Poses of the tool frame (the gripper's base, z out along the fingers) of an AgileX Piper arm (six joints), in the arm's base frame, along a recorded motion.
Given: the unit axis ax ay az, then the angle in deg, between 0 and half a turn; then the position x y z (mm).
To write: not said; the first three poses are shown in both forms.
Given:
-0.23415, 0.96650, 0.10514, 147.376, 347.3, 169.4, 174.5
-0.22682, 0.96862, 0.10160, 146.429, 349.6, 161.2, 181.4
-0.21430, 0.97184, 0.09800, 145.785, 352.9, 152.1, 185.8
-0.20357, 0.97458, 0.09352, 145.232, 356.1, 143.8, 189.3
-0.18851, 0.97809, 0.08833, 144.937, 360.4, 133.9, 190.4
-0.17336, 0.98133, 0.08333, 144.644, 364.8, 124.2, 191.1
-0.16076, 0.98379, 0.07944, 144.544, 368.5, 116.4, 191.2
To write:
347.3, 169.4, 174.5, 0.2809, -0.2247, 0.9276, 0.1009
349.6, 161.2, 181.4, 0.2888, -0.2172, 0.9274, 0.0973
352.9, 152.1, 185.8, 0.2942, -0.2048, 0.9288, 0.0937
356.1, 143.8, 189.3, 0.2988, -0.1943, 0.9301, 0.0892
360.4, 133.9, 190.4, 0.3012, -0.1798, 0.9327, 0.0842
364.8, 124.2, 191.1, 0.3037, -0.1652, 0.9350, 0.0794
368.5, 116.4, 191.2, 0.3045, -0.1531, 0.9371, 0.0757

